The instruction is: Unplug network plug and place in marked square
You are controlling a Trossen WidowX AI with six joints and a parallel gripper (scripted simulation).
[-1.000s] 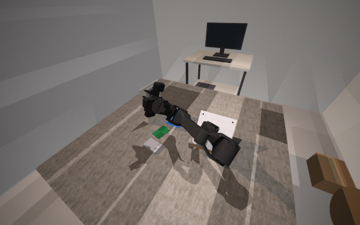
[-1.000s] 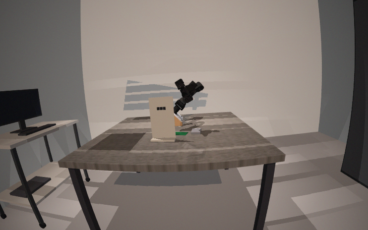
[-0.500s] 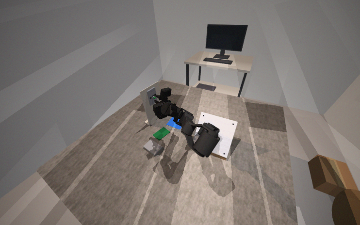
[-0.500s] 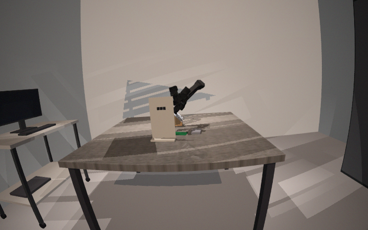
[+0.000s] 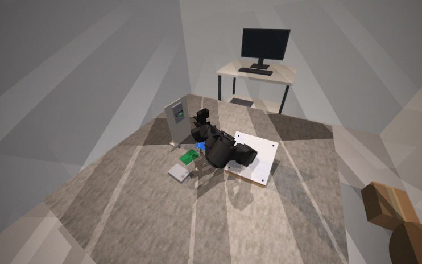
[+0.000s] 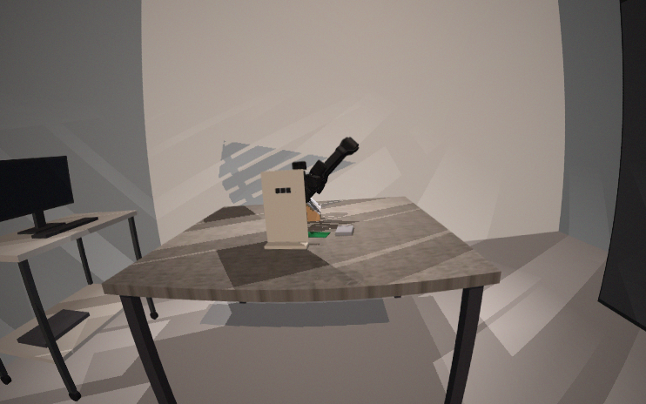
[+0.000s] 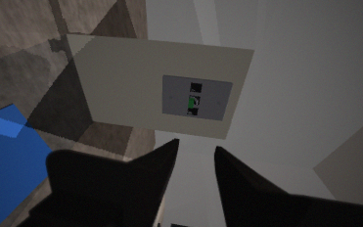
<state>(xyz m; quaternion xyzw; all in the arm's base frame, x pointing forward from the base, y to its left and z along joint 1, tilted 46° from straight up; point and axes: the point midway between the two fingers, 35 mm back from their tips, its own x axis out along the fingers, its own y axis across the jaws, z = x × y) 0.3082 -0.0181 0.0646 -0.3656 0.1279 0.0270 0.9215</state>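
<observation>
The green network plug is 120 mm ahead of my gripper tip. The rest, counted from my gripper tip: blue square (220 mm below, 70 mm to the right, 30 mm behind); then beige panel (140 mm ahead, 90 mm below); then grey block (220 mm below, 210 mm to the left, 40 mm behind).
</observation>
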